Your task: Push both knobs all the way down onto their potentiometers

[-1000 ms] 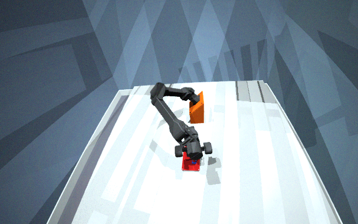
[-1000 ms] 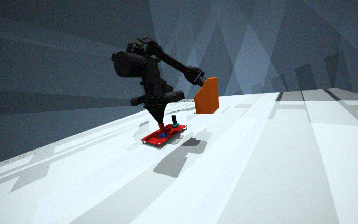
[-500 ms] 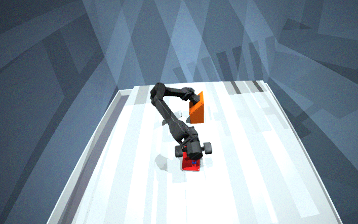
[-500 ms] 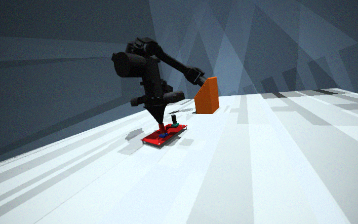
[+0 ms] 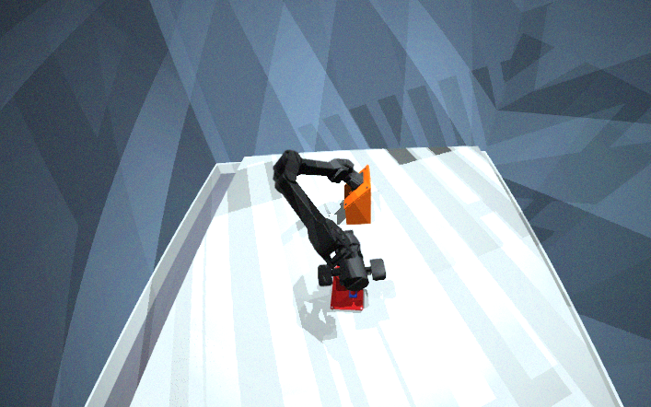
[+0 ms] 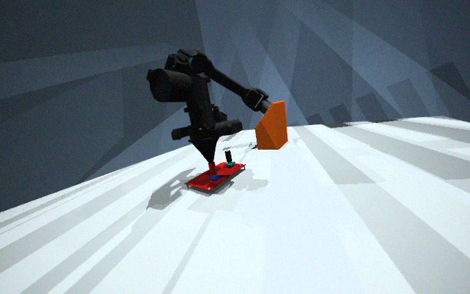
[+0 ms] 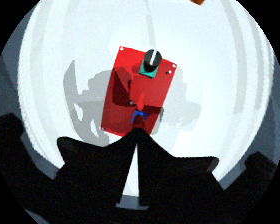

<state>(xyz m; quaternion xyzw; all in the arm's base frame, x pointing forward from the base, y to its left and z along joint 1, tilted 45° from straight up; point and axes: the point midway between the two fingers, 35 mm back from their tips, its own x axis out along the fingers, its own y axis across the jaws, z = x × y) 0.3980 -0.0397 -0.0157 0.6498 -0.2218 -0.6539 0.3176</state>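
My gripper tip is now 3 cm above the blue potentiometer. Round my gripper tip: teal potentiometer (8 cm behind, 2 cm below, 1 cm to the right).
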